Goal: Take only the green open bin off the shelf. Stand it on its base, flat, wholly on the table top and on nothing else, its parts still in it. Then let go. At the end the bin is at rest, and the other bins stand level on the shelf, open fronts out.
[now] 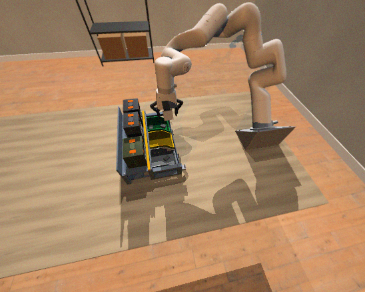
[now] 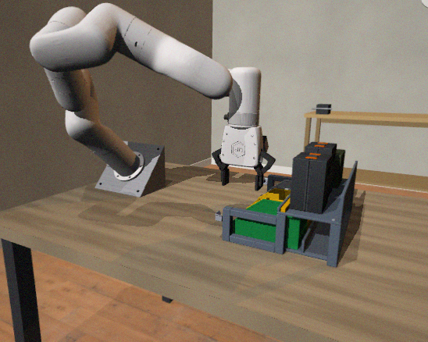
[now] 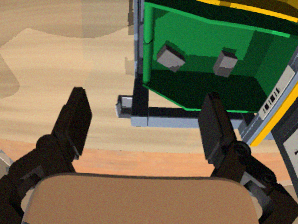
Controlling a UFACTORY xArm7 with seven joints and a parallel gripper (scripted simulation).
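My hand is 8 cm short of the green open bin and 9 cm above it. Round my hand: yellow bin (8 cm ahead, 11 cm to the left, 9 cm below); then grey bin (9 cm ahead, 22 cm to the left, 9 cm below).
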